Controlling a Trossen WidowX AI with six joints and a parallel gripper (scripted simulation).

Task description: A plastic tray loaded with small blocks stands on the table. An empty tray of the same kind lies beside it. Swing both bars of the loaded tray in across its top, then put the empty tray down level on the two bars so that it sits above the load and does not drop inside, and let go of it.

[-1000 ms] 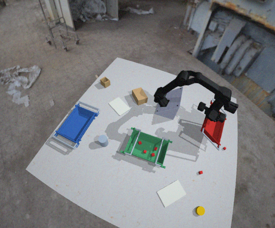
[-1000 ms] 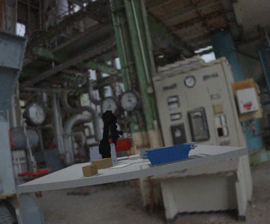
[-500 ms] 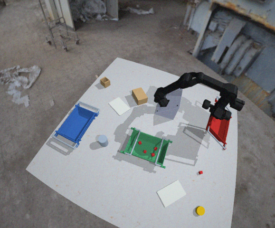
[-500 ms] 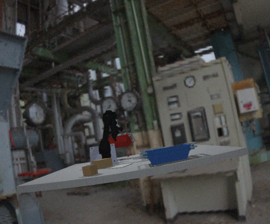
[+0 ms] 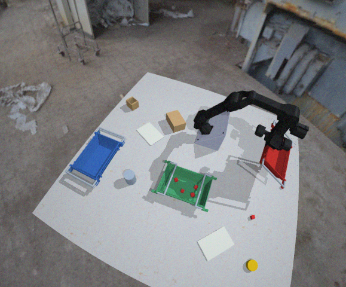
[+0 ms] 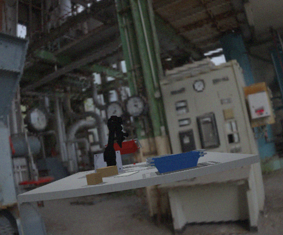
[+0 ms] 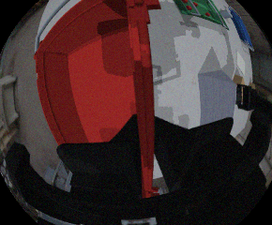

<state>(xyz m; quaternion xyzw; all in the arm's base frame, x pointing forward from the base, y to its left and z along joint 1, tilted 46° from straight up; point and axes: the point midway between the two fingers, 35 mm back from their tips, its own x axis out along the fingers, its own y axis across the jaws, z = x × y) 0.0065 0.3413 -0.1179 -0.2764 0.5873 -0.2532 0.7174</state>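
My gripper tip is 7 cm to the right of the red tray. From my gripper tip the other things lie so: grey cylinder 44 cm ahead, 55 cm to the right, 14 cm below; then yellow disc 53 cm ahead, 16 cm to the left, 17 cm below.
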